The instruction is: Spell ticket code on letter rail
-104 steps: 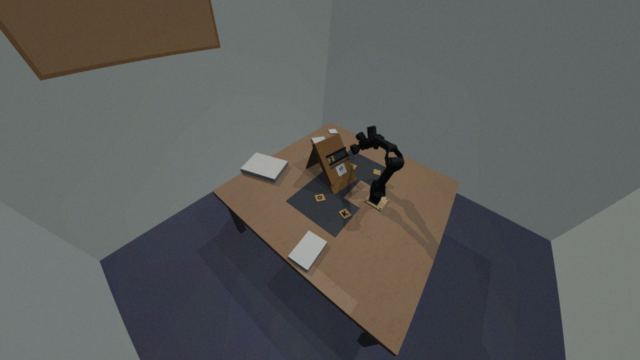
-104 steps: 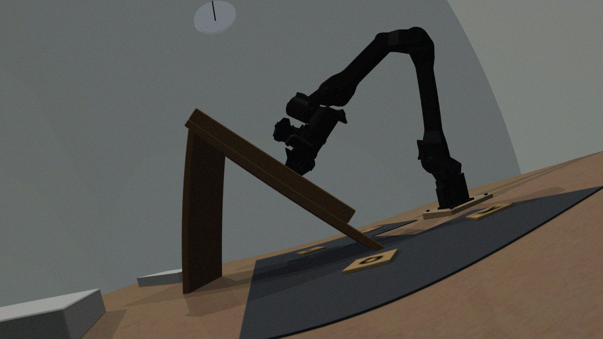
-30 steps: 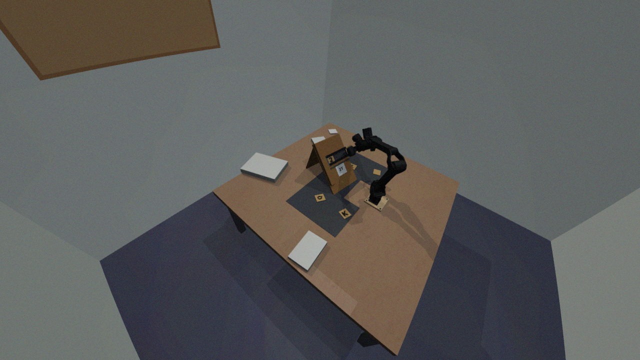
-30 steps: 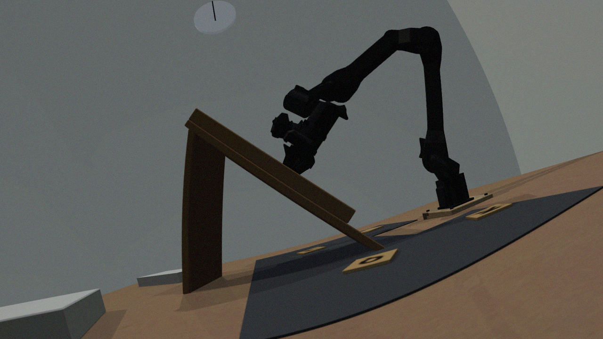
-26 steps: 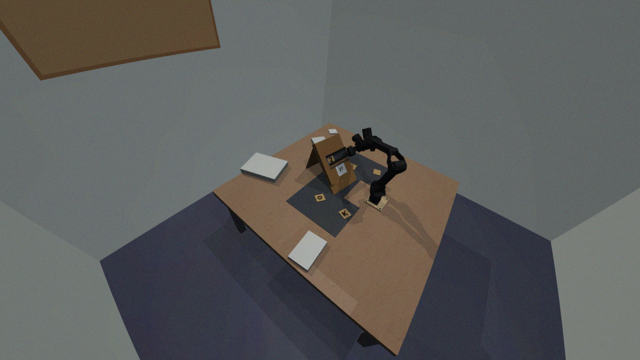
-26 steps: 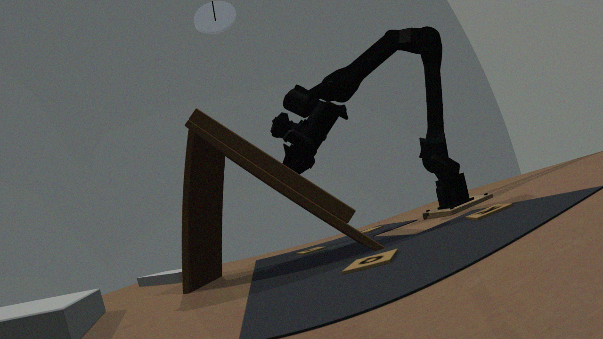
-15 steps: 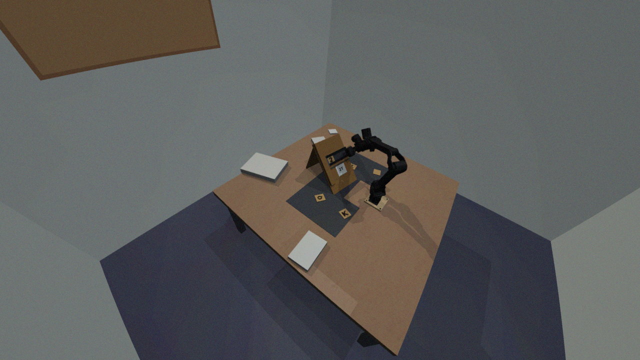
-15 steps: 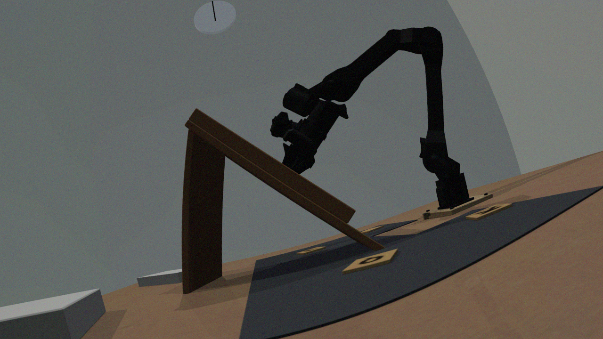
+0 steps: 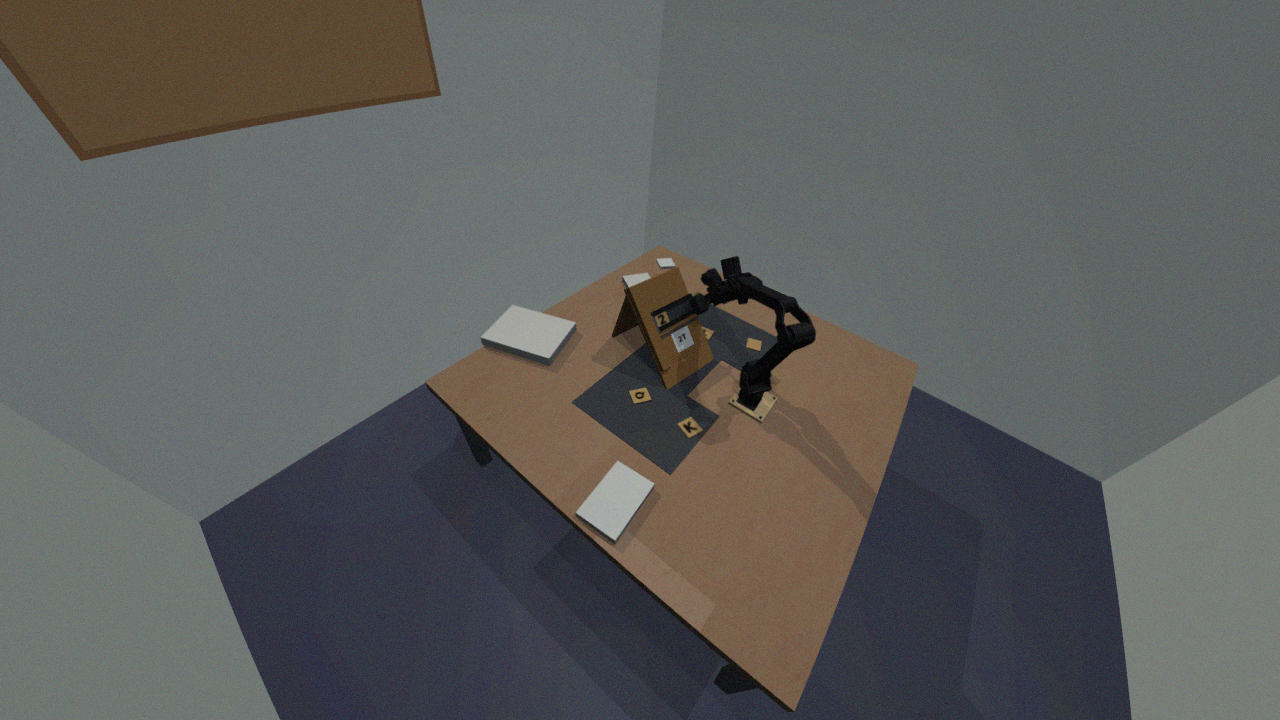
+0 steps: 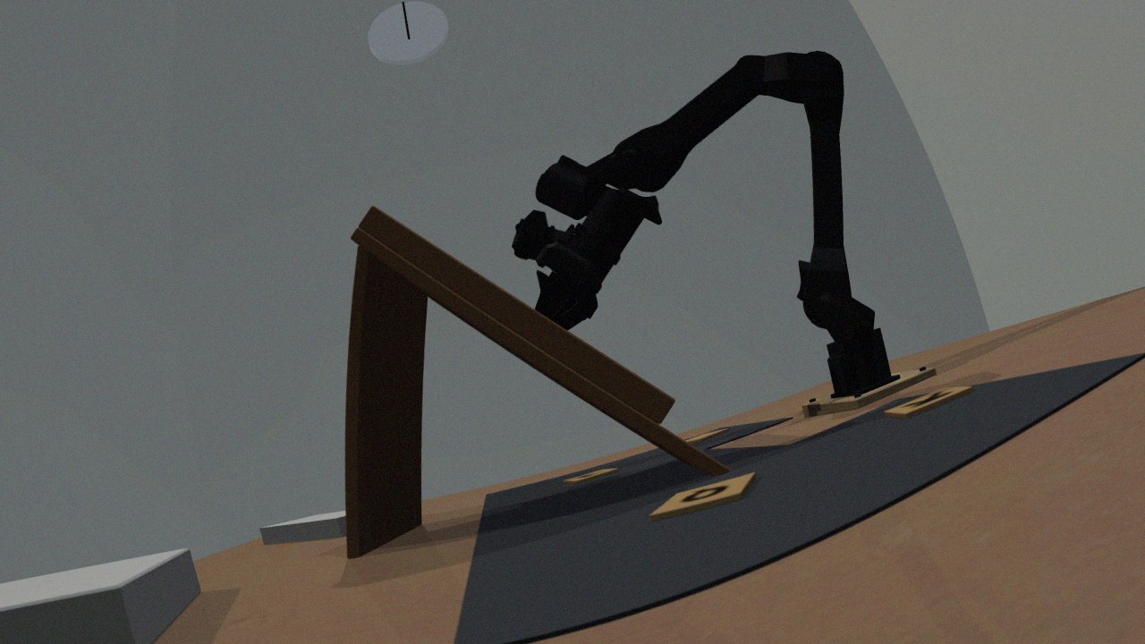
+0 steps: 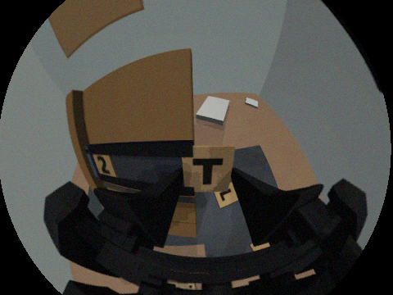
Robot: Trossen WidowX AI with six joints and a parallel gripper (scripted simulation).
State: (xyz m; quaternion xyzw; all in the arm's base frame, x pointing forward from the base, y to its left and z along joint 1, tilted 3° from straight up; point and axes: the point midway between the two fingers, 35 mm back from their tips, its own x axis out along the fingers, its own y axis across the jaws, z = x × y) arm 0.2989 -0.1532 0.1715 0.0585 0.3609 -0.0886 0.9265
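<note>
The tile marked 2 lies 4 cm ahead of my gripper tip and 17 cm to the left of it. Round my gripper tip: tile marked T (right at my gripper tip); white ticket (3 cm behind, 13 cm to the left, 7 cm below); dark mat (12 cm behind, 14 cm to the left, 17 cm below).
</note>
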